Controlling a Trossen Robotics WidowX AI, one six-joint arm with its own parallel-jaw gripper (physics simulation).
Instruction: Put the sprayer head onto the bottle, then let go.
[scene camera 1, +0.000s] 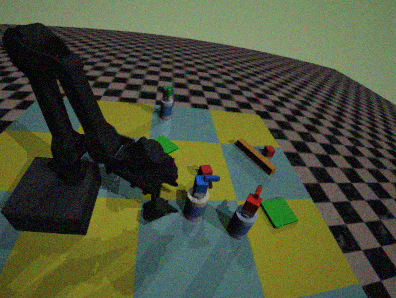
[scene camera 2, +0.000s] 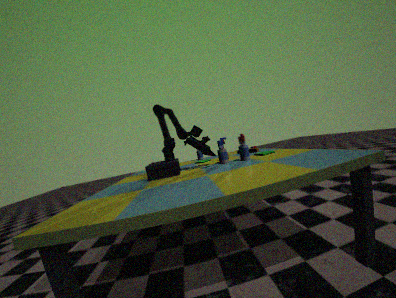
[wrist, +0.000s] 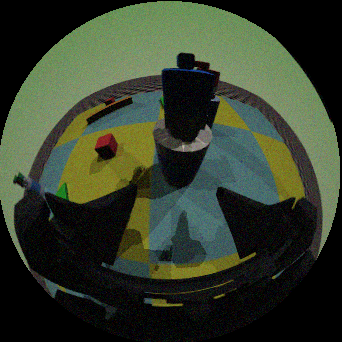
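Pixels of known places: gripper, fingertip midpoint: (scene camera 1: 177, 198) (scene camera 2: 214, 154) (wrist: 178, 190); arm's base, origin of the base link: (scene camera 1: 72, 176) (scene camera 2: 169, 160).
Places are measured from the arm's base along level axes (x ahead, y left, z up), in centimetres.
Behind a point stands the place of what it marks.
A blue sprayer head (scene camera 1: 201, 185) {x 35.4, y -9.9, z 6.4 cm} (scene camera 2: 222, 142) {x 36.8, y -10.2, z 5.1 cm} (wrist: 187, 102) {x 34.3, y -8.1, z 4.3 cm} sits upright on top of a white and blue bottle (scene camera 1: 196, 206) {x 34.9, y -11.4, z -0.8 cm} (scene camera 2: 223, 157) {x 35.0, y -11.4, z -4.8 cm} (wrist: 181, 160) {x 32.8, y -7.7, z -0.9 cm}, which stands on the table. My gripper (scene camera 1: 175, 199) {x 30.2, y -7.2, z -2.2 cm} (scene camera 2: 214, 155) {x 30.2, y -7.2, z -2.2 cm} (wrist: 178, 190) {x 30.2, y -7.2, z -2.2 cm} is open and low beside this bottle, on the side toward the robot base. Its fingers are wide apart and hold nothing. A red sprayer head (scene camera 1: 253, 202) {x 47.6, y -16.7, z 6.7 cm} (scene camera 2: 242, 138) {x 48.0, y -17.7, z 5.1 cm} sits on a second bottle (scene camera 1: 242, 223) {x 46.3, y -18.3, z -0.5 cm} (scene camera 2: 244, 152) {x 46.9, y -18.7, z -3.9 cm}. In the wrist view the second bottle is partly hidden behind the first.
A bottle (scene camera 1: 167, 109) {x 32.0, y 46.5, z -2.9 cm} (wrist: 34, 185) {x 32.6, y 46.6, z -3.5 cm} with a green head stands farther back. A red cube (scene camera 1: 205, 170) {x 42.5, y 6.4, z -5.0 cm} (wrist: 106, 146) {x 41.2, y 5.8, z -5.5 cm} lies behind the blue-headed bottle. An orange bar (scene camera 1: 255, 156) {x 67.6, y 15.1, z -6.4 cm} (wrist: 110, 111) {x 67.3, y 15.7, z -8.8 cm}, another red cube (scene camera 1: 269, 150) {x 75.7, y 17.7, z -5.1 cm} and two green plates (scene camera 1: 279, 212) {x 65.7, y -12.3, z -8.0 cm} (scene camera 1: 166, 144) {x 30.2, y 25.2, z -8.0 cm} lie on the table.
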